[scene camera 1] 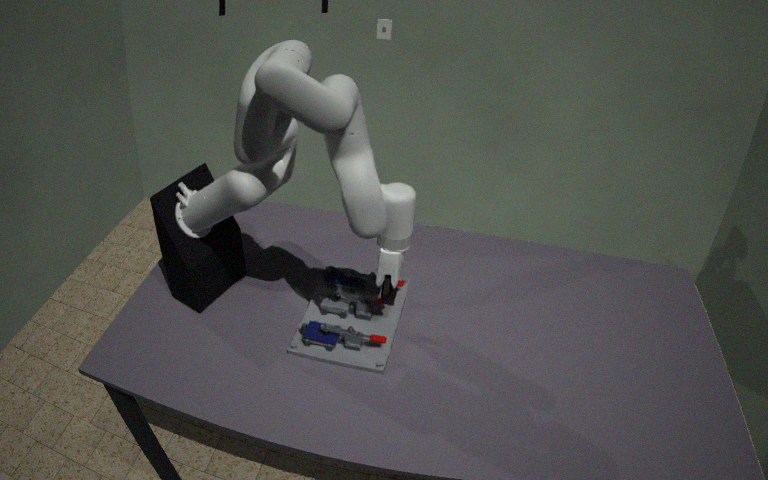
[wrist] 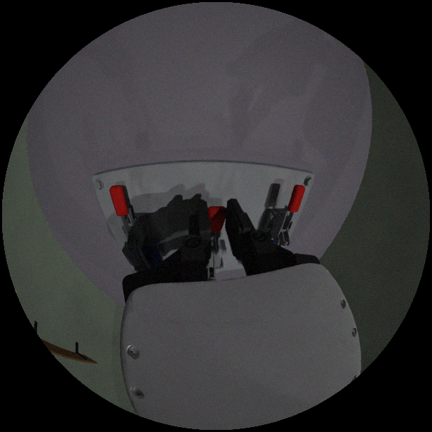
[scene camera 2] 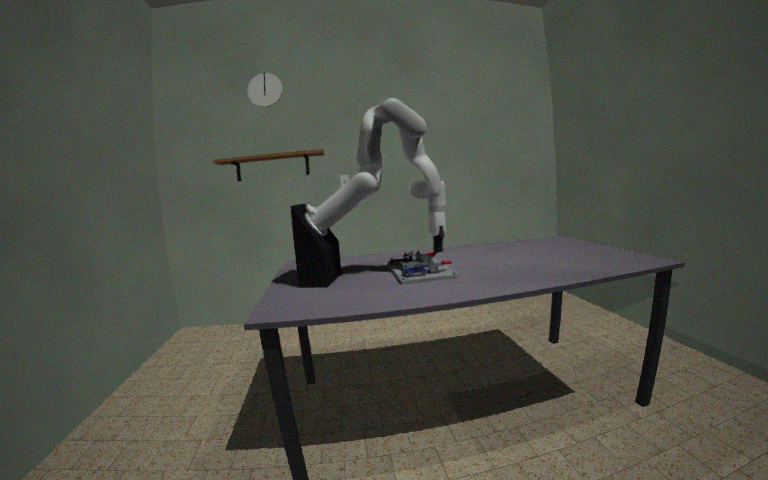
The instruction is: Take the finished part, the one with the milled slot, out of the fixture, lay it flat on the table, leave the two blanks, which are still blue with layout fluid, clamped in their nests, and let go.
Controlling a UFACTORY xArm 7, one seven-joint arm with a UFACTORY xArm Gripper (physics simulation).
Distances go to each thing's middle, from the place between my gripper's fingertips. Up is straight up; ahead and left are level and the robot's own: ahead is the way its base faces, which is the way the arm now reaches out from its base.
Labels:
I see my gripper 90 mm past the fixture plate (scene camera 1: 385, 319), 20 mm to the right of it and 70 mm above it.

